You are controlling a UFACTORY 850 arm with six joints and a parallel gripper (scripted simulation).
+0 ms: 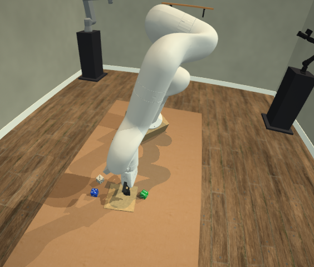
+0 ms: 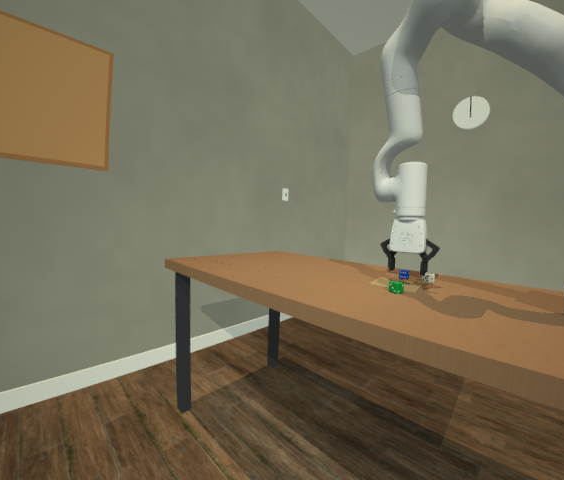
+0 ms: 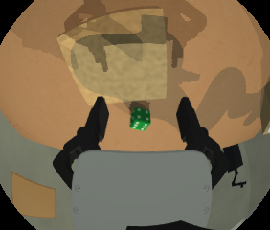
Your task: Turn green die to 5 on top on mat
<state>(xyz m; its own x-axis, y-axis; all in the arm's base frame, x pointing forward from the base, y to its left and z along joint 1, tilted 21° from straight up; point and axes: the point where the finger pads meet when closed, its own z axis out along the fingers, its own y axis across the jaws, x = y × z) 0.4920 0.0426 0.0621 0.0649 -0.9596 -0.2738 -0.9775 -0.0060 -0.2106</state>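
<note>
The green die is 7 cm to the left of my hand and 4 cm below it. The rest, counted from my hand: blue die: 16 cm to the right, 7 cm ahead, 4 cm below; tan mat: 6 cm below, 4 cm ahead, 3 cm to the right; white die: 17 cm to the right, 4 cm below, 1 cm behind.
</note>
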